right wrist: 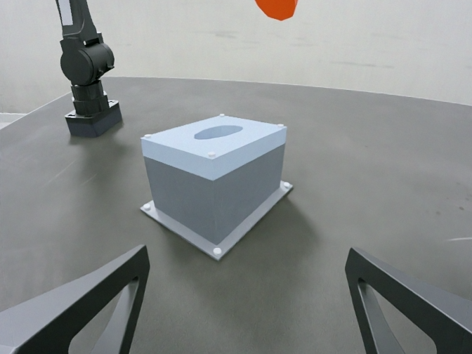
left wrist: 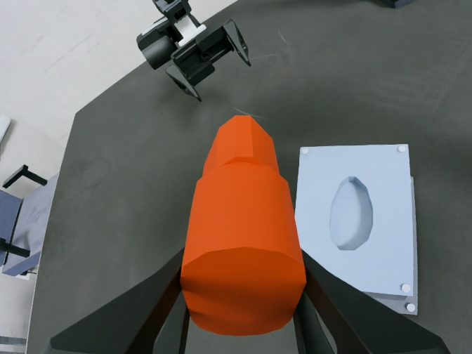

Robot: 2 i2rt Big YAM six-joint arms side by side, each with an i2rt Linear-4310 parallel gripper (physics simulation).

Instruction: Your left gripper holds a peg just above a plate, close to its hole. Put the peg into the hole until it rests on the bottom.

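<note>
An orange peg (left wrist: 242,215) (right wrist: 280,6) is in my left gripper (left wrist: 241,253), which is shut on it. In the right wrist view part of the peg shows at the top edge, higher than the plate and apart from it. The light blue plate (left wrist: 320,175) (right wrist: 175,145) lies on top of a grey block. Its long oval hole (left wrist: 351,214) (right wrist: 218,132) is open and empty. In the left wrist view the plate is to the right of the peg. My right gripper (right wrist: 248,257) is open and empty, with its fingers wide apart in front of the block.
The grey block (right wrist: 215,200) stands on a thin flange (right wrist: 185,236) with white screw heads, on a dark grey table. The right arm's open gripper shows at the top of the left wrist view. The left arm's base (right wrist: 94,120) stands at the back left in the right wrist view.
</note>
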